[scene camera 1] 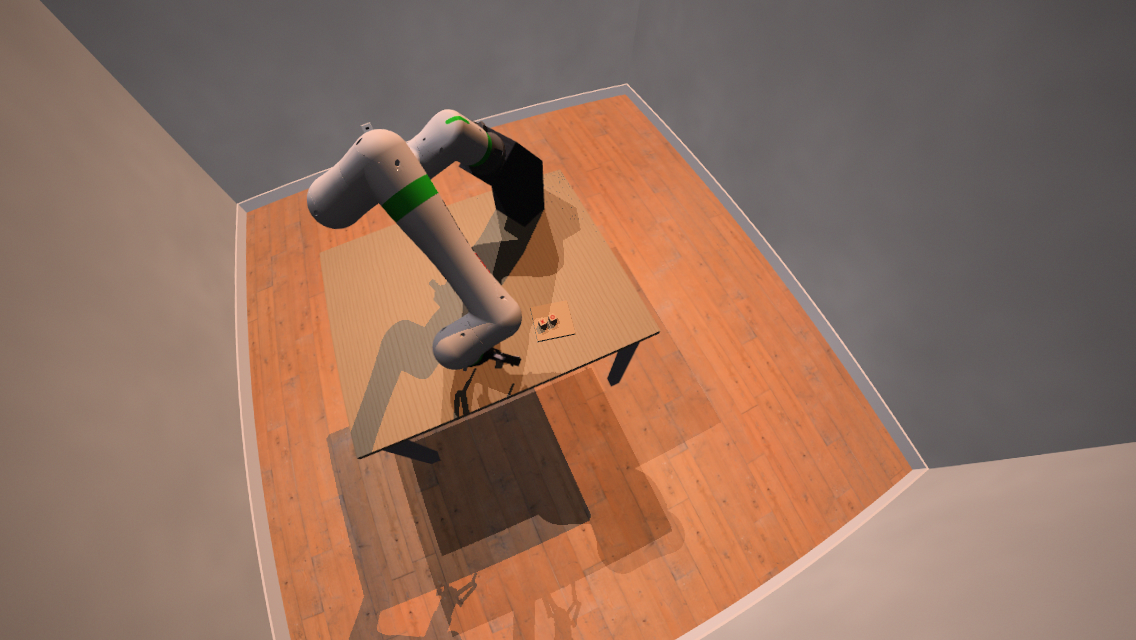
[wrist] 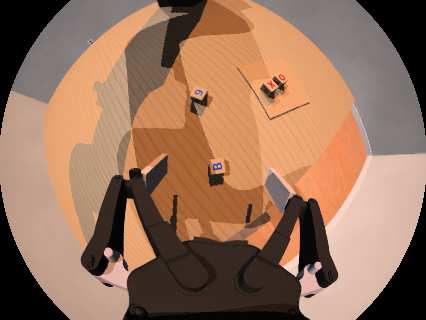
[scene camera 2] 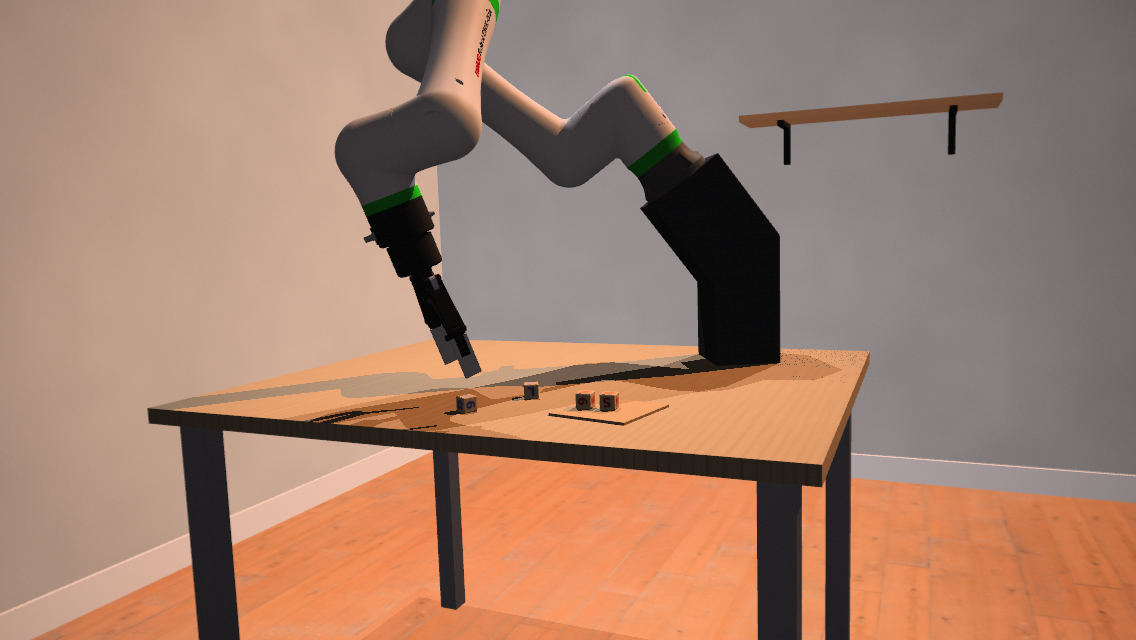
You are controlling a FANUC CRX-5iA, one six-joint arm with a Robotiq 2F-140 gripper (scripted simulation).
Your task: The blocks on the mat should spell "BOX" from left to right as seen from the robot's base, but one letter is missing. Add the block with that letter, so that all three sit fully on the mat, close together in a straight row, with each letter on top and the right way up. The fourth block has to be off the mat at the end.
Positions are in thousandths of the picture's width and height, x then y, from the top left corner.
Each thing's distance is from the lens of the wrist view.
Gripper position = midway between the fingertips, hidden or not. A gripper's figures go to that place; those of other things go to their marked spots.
my gripper (wrist: 513, 533): 18 cm
mat (wrist: 684, 298): 35 cm
